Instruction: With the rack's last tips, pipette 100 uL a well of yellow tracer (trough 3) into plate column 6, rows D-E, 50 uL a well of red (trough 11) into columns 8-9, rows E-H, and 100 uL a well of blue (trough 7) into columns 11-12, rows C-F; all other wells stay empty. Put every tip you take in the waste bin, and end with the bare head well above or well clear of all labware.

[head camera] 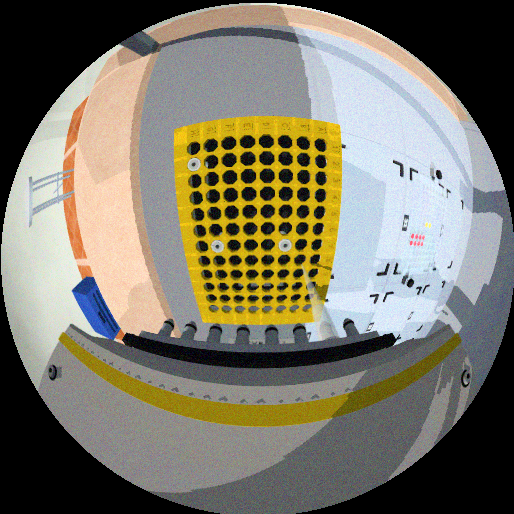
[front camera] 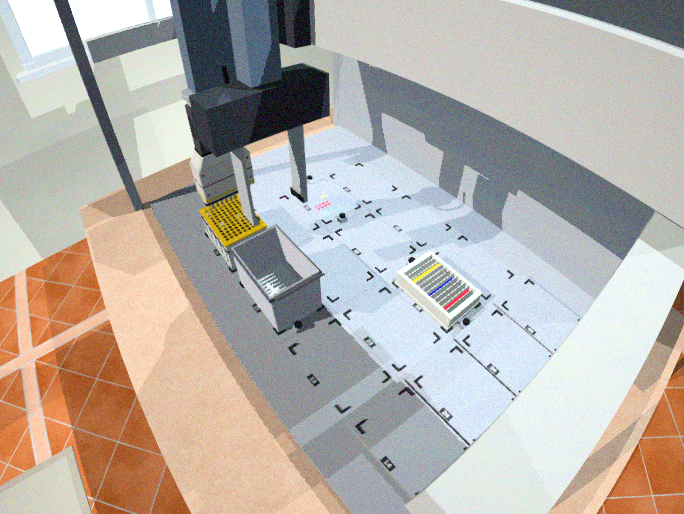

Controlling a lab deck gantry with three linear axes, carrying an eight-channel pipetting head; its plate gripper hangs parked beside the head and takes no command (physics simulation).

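Note:
The yellow tip rack (front camera: 226, 240) (head camera: 182, 135) stands at the left; pale tips (head camera: 194, 164) (head camera: 217, 246) (head camera: 285, 245) sit in three holes. The pipetting head (front camera: 214, 175) is over the rack's far end; one nozzle carries a pale tip (head camera: 321, 314), the others look bare. In the head view the plate (head camera: 434, 257) has two yellow wells (head camera: 428, 225) and a block of red wells (head camera: 417, 240) (front camera: 323, 205); no blue shows there. The grey waste bin (front camera: 301, 298) holds white tips (front camera: 270, 283). The parked plate gripper (front camera: 276, 208) is open and empty.
The trough carrier (front camera: 448, 321) stands right of the bin, with yellow (front camera: 425, 273), blue (front camera: 441, 286) and red (front camera: 457, 299) troughs. The bin stands close beside the rack. A gripper finger hides part of the rack in the front view. Black knobs (front camera: 298, 324) (front camera: 341, 217) stand on the deck.

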